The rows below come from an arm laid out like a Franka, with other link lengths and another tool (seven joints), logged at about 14 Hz.
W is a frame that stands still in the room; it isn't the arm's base.
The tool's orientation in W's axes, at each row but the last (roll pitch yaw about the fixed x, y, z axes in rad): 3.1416, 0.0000, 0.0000; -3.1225, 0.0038, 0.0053; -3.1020, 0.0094, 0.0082; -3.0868, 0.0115, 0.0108; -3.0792, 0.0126, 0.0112; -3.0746, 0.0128, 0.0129; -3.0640, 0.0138, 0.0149; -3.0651, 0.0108, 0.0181
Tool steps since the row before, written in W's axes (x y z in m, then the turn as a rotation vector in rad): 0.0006, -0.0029, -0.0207, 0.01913, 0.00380, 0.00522; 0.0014, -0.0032, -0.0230, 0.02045, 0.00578, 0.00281; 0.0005, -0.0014, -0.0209, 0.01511, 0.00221, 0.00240; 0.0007, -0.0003, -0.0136, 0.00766, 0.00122, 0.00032; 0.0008, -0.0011, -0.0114, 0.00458, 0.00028, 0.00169; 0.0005, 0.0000, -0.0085, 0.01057, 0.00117, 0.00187; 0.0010, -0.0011, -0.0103, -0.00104, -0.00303, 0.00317; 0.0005, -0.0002, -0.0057, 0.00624, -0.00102, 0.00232
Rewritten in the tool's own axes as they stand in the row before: 0.0006, 0.0029, 0.0207, 0.01913, -0.00380, -0.00522; 0.0015, 0.0036, 0.0229, 0.02047, -0.00573, -0.00278; 0.0007, 0.0022, 0.0208, 0.01510, -0.00219, -0.00246; 0.0009, 0.0011, 0.0136, 0.00767, -0.00116, -0.00035; 0.0009, 0.0018, 0.0113, 0.00456, -0.00034, -0.00173; 0.0006, 0.0006, 0.0085, 0.01056, -0.00117, -0.00193; 0.0011, 0.0019, 0.0102, -0.00113, 0.00276, -0.00338; 0.0006, 0.0006, 0.0057, 0.00620, 0.00095, -0.00247
